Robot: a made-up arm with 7 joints.
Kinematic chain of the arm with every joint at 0, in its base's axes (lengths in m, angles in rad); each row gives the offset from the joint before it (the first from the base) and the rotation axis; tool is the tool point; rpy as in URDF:
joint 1: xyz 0.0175 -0.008 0.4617 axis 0 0.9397 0.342
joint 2: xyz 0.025 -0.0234 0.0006 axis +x
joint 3: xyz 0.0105 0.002 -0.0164 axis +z
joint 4: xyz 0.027 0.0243 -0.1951 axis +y
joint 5: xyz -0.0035 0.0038 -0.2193 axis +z
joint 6: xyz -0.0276 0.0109 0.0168 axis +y
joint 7: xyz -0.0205 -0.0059 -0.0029 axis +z
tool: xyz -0.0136 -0.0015 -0.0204 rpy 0 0 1.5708
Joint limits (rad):
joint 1: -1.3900..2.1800
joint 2: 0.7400..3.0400
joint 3: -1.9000..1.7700
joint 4: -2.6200..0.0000
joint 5: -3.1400..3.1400
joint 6: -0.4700..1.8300
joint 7: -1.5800..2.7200
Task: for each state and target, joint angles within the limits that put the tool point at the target. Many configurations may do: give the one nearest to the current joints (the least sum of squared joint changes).
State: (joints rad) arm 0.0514 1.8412 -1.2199 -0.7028 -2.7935 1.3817 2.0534
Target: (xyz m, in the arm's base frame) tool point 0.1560 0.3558 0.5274
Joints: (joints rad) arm 0.0247 2.0337 -1.1848 -0.4019 -2.7485 1.2828 2.0896
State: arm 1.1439 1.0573 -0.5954 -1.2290 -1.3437 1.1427 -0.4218
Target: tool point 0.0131 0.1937 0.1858
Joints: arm 0.9145 1.0120 -0.5972 -1.4377 -1.4166 1.1534 -0.4362
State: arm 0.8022 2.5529 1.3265 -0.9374 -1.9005 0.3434 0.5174
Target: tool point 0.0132 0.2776 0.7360
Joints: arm 0.4828 1.8769 1.7082 -0.6370 -1.7907 0.3705 0.5260
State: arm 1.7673 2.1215 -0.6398 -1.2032 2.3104 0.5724 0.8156
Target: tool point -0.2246 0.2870 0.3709
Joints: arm 1.6748 1.5693 -0.5674 -0.8163 2.3155 0.2297 0.8404
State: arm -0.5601 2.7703 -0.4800 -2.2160 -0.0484 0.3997 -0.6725
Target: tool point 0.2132 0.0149 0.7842
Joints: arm -0.3642 2.9206 -0.2798 -1.7054 -0.0875 0.2959 -0.6701
